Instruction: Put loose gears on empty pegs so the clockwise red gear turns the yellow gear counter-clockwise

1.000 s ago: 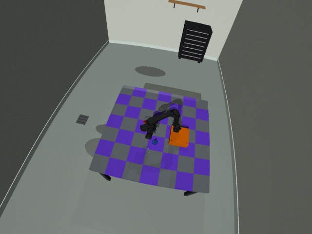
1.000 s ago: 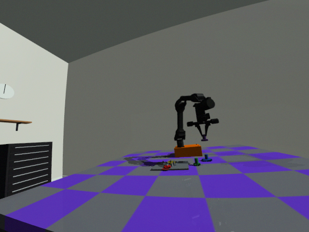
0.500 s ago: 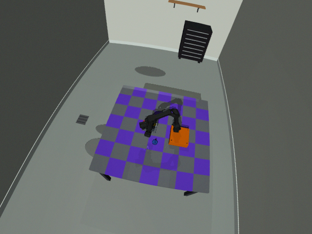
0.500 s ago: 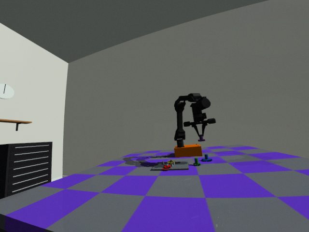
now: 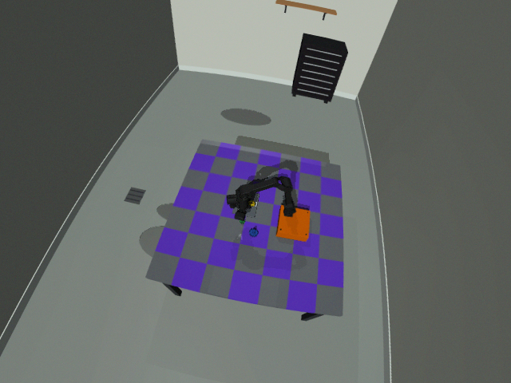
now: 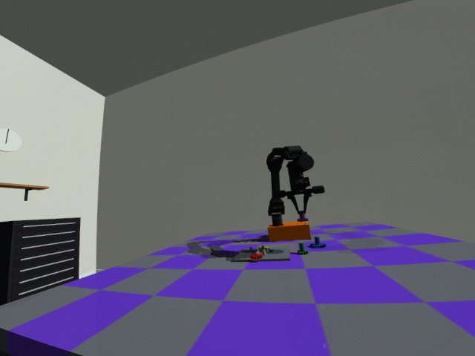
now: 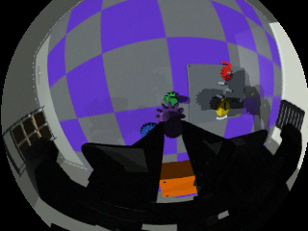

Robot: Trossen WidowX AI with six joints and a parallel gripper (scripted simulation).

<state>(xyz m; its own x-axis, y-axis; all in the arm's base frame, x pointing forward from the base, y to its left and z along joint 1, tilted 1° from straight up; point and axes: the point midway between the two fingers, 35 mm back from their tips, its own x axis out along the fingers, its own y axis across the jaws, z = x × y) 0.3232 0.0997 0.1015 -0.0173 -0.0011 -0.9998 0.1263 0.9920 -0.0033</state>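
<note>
Now: the red gear 50 mm ahead of my gripper tip, 190 mm to the right of it and 130 mm below it. Round my gripper tip: green gear (20 mm to the right, 130 mm below); purple gear (10 mm below); blue gear (90 mm behind, 60 mm to the left, 130 mm below).
</note>
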